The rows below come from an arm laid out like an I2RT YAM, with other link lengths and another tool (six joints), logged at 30 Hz.
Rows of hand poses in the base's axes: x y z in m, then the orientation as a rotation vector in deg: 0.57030, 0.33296, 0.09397, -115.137, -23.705, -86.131; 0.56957, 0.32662, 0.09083, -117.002, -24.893, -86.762; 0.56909, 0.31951, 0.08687, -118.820, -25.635, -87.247; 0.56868, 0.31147, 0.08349, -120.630, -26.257, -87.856; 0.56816, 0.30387, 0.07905, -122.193, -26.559, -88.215; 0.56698, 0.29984, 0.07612, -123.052, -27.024, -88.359; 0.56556, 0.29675, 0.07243, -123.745, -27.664, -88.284; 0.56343, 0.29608, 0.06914, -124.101, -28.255, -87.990; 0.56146, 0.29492, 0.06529, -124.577, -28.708, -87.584; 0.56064, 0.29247, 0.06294, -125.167, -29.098, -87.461; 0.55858, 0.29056, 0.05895, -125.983, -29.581, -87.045; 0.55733, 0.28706, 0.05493, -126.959, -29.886, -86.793; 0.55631, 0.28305, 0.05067, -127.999, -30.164, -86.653; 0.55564, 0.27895, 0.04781, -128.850, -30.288, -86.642; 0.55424, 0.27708, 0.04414, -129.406, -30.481, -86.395; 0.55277, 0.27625, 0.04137, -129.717, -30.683, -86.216; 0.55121, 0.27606, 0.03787, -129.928, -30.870, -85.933
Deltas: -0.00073, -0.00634, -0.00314, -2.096, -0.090, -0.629; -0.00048, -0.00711, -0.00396, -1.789, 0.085, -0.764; -0.00041, -0.00804, -0.00338, -1.750, 0.022, -0.882; -0.00052, -0.00760, -0.00444, -1.344, 0.170, -0.803; -0.00118, -0.00403, -0.00293, -0.881, 0.067, -0.275; -0.00142, -0.00309, -0.00369, -0.800, 0.126, -0.013; -0.00213, -0.00067, -0.00329, -0.483, 0.181, 0.228; -0.00197, -0.00116, -0.00385, -0.468, 0.312, 0.146; -0.00082, -0.00245, -0.00235, -0.587, 0.168, -0.065; -0.00206, -0.00191, -0.00399, -0.722, 0.402, -0.017; -0.00125, -0.00350, -0.00402, -0.785, 0.365, -0.255; -0.00102, -0.00401, -0.00426, -0.845, 0.308, -0.350; -0.00067, -0.00410, -0.00286, -0.664, 0.199, -0.378; -0.00140, -0.00187, -0.00367, -0.432, 0.268, -0.100; -0.00147, -0.00083, -0.00277, -0.280, 0.161, 0.004; -0.00156, -0.00019, -0.00350, -0.176, 0.207, 0.089
